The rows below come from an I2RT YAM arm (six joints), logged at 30 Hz.
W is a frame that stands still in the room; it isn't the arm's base.
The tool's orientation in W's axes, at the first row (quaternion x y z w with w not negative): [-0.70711, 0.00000, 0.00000, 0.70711]
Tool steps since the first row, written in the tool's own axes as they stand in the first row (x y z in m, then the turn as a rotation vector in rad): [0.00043, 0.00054, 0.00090, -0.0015, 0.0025, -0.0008]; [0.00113, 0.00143, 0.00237, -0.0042, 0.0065, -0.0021]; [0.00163, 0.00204, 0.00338, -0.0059, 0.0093, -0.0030]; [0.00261, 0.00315, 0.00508, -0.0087, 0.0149, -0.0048]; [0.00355, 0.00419, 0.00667, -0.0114, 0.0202, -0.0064]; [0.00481, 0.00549, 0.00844, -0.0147, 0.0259, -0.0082]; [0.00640, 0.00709, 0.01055, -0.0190, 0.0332, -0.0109]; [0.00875, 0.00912, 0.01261, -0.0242, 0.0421, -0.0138]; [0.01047, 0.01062, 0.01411, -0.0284, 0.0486, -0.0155]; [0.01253, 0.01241, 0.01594, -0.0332, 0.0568, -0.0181]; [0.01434, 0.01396, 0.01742, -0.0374, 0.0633, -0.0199]
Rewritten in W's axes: [0.00043, 0.00090, -0.00054, -0.0015, -0.0008, -0.0025]; [0.00113, 0.00237, -0.00143, -0.0042, -0.0021, -0.0065]; [0.00163, 0.00338, -0.00204, -0.0059, -0.0030, -0.0093]; [0.00261, 0.00508, -0.00315, -0.0087, -0.0048, -0.0149]; [0.00355, 0.00667, -0.00419, -0.0114, -0.0064, -0.0202]; [0.00481, 0.00844, -0.00549, -0.0147, -0.0082, -0.0259]; [0.00640, 0.01055, -0.00709, -0.0190, -0.0109, -0.0332]; [0.00875, 0.01261, -0.00912, -0.0242, -0.0138, -0.0421]; [0.01047, 0.01411, -0.01062, -0.0284, -0.0155, -0.0486]; [0.01253, 0.01594, -0.01241, -0.0332, -0.0181, -0.0568]; [0.01434, 0.01742, -0.01396, -0.0374, -0.0199, -0.0633]
